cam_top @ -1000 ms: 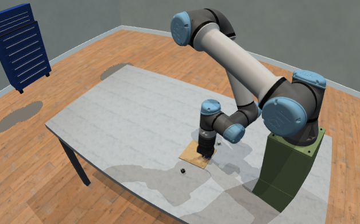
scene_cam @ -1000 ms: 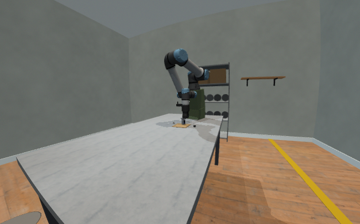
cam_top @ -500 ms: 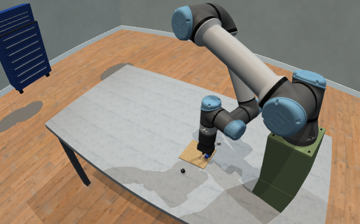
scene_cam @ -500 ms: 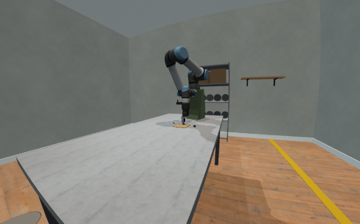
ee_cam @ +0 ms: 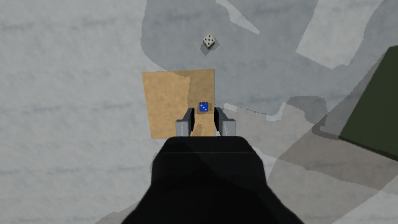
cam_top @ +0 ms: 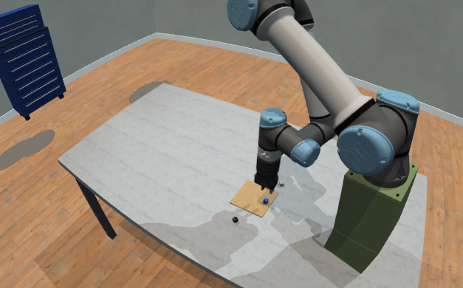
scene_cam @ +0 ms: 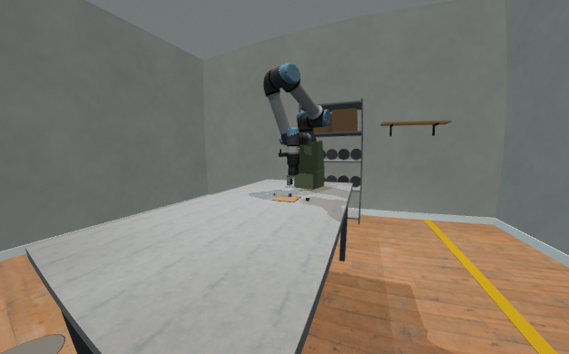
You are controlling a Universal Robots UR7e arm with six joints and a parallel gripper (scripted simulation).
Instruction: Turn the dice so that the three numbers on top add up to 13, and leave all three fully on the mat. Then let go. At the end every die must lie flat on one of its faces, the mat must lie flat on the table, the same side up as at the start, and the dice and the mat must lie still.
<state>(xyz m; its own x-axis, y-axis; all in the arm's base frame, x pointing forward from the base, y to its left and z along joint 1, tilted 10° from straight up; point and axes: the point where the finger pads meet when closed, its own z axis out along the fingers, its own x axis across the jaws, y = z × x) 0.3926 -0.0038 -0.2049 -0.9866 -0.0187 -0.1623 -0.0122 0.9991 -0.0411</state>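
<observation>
The white die lies 1 cm behind my hand, 12 cm to the right of it and 9 cm below it. Round my hand: blue die: 8 cm below; then tan mat: 5 cm ahead, 9 cm below; then black die: 5 cm ahead, 13 cm to the left, 9 cm below.
</observation>
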